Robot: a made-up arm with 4 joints.
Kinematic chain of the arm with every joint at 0, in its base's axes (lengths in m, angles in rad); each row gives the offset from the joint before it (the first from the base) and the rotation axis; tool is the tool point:
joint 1: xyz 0 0 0.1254 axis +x
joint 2: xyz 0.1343 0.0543 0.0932 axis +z
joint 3: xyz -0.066 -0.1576 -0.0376 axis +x
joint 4: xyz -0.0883 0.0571 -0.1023 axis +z
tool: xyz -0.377 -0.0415 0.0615
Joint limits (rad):
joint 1: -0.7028..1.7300
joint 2: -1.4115..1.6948
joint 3: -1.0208..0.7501
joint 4: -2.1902..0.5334
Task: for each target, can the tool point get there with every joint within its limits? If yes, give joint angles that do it. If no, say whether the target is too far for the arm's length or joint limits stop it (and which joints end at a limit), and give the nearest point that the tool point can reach.
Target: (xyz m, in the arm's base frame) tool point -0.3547 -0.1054 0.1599
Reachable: yes | joints -0.1099 0.3565 0.0455 -0.4228
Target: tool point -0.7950 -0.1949 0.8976
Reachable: no: too far | nearest point -0.3111 -0.1005 0.5237 | short by 0.619 m
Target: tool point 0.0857 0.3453 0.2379
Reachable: yes | joints 0.9879 -0.5023 -0.6057 -1.6835
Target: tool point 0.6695 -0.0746 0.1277
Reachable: no: joint limits stop it (at a limit: joint 1, joint 2) | nearest point 0.3787 -0.0799 0.2059 | short by 0.301 m
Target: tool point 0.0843 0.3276 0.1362
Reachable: yes | joints 0.4911 -0.1838 -0.3870 -1.8430
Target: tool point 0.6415 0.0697 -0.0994
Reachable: no: joint limits stop it (at a limit: joint 1, joint 2, joint 4) | nearest point 0.5144 0.0497 -0.2309 | short by 0.184 m
